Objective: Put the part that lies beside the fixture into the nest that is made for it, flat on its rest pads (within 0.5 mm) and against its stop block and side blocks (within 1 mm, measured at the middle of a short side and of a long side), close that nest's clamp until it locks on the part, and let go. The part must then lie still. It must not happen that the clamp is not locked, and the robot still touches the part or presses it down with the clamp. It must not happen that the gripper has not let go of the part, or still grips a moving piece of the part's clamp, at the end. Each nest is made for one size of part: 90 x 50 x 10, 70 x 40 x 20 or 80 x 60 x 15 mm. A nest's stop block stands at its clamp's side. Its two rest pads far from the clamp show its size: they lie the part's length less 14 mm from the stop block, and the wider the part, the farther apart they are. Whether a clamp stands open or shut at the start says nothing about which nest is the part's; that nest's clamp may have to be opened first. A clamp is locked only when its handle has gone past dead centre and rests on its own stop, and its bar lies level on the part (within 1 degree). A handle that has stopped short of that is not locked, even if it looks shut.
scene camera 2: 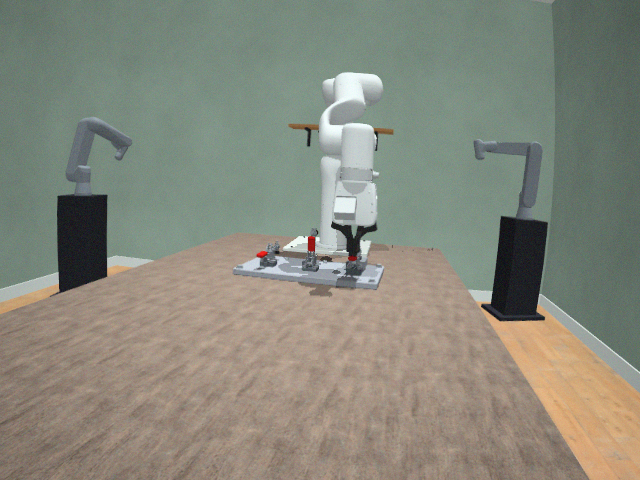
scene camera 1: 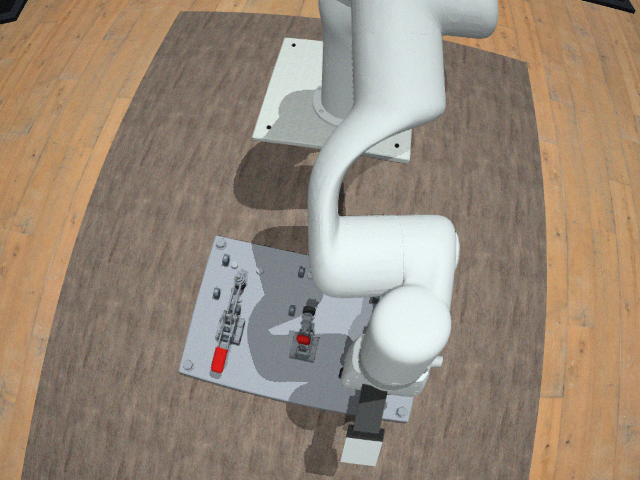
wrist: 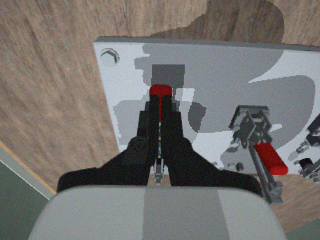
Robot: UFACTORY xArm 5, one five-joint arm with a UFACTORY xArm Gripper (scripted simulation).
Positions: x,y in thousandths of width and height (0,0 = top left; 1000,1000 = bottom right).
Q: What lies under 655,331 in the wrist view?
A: A grey fixture plate.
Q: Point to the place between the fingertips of the gripper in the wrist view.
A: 502,452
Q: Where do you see a clamp handle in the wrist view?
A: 852,673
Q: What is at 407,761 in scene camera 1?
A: A grey fixture plate.
